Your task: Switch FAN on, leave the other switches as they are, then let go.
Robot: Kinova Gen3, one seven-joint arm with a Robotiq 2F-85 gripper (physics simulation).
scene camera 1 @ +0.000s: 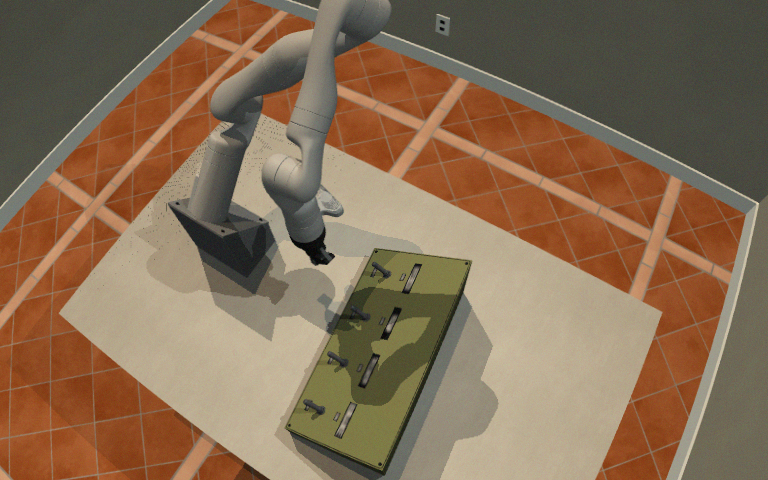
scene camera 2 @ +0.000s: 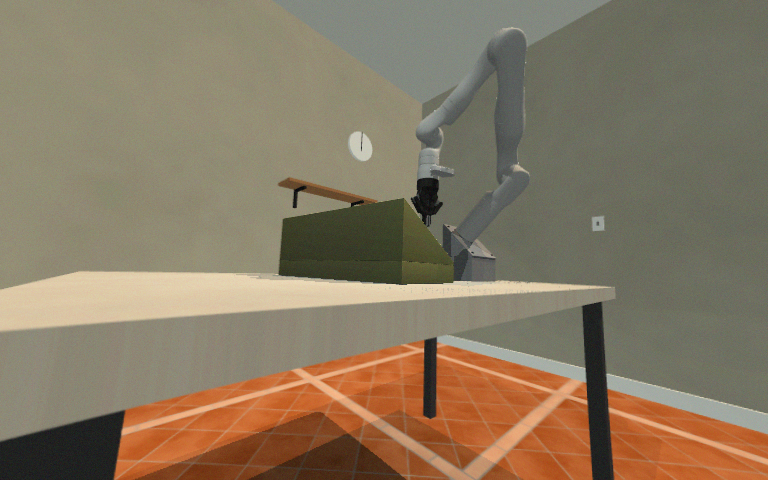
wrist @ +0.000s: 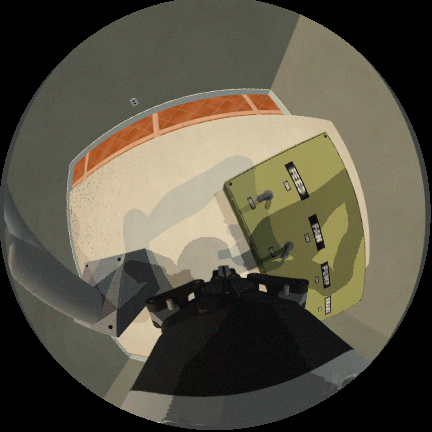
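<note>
The green sloped panel carries a row of levers. The FAN lever is second from the panel's far end, beside the FAN nameplate. In scene camera 1 it leans away from its nameplate, toward the robot-side edge, like the others. The FEED lever stands beside it; two more levers follow and are hidden in the wrist view. My gripper is shut and empty, apart from the levers, above the robot-side edge's outer side.
The panel stands on a pale table. The arm's dark wedge-shaped base stands on the robot side of the panel. A wooden shelf and a round clock are on the wall behind.
</note>
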